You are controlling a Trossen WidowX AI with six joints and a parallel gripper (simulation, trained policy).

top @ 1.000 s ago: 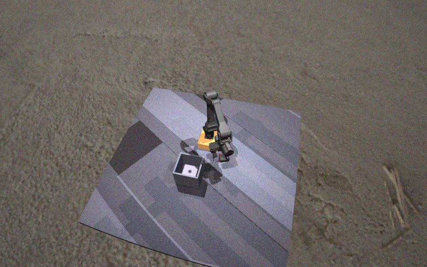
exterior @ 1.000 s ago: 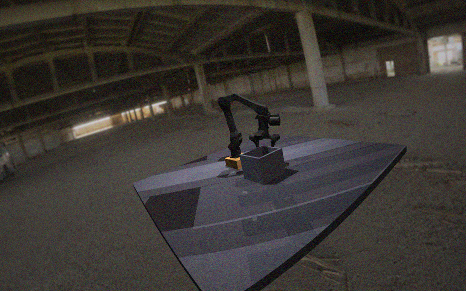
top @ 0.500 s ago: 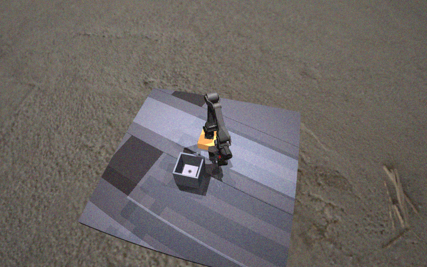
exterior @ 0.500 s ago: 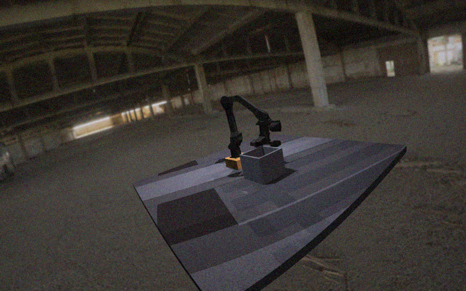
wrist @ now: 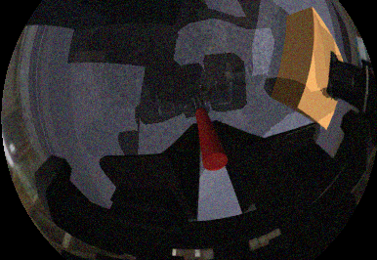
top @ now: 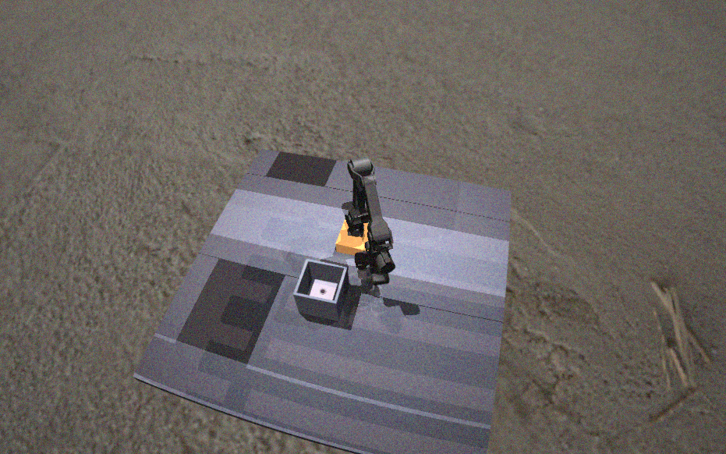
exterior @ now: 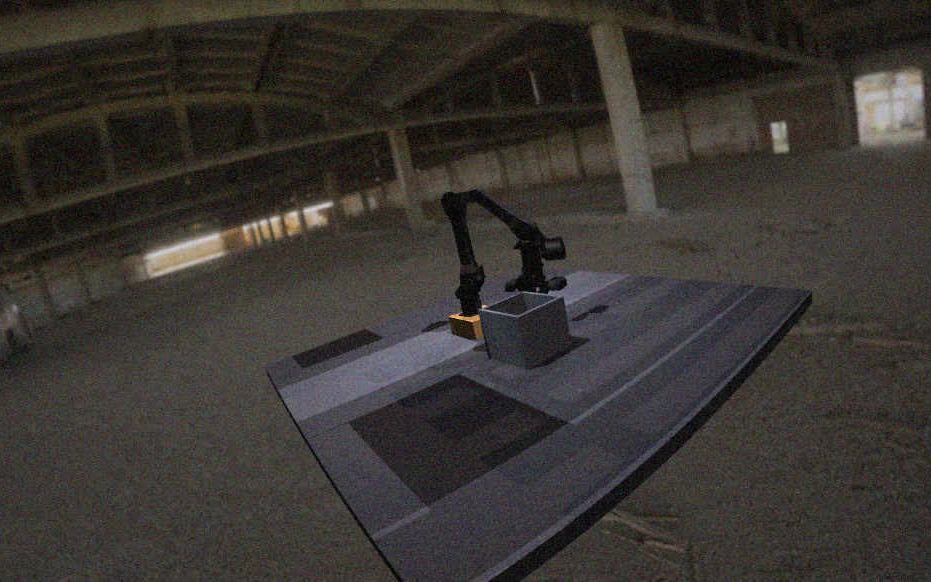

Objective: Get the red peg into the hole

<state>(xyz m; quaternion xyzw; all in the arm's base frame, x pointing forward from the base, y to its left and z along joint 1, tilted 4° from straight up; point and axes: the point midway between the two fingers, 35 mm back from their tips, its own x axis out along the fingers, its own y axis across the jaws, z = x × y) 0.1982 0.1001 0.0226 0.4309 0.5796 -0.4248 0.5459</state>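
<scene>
My gripper tip is 190 mm to the left of the plate, 110 mm short of it and 10 mm below it. The rest, counted from my gripper tip: red peg (10 mm above).
</scene>
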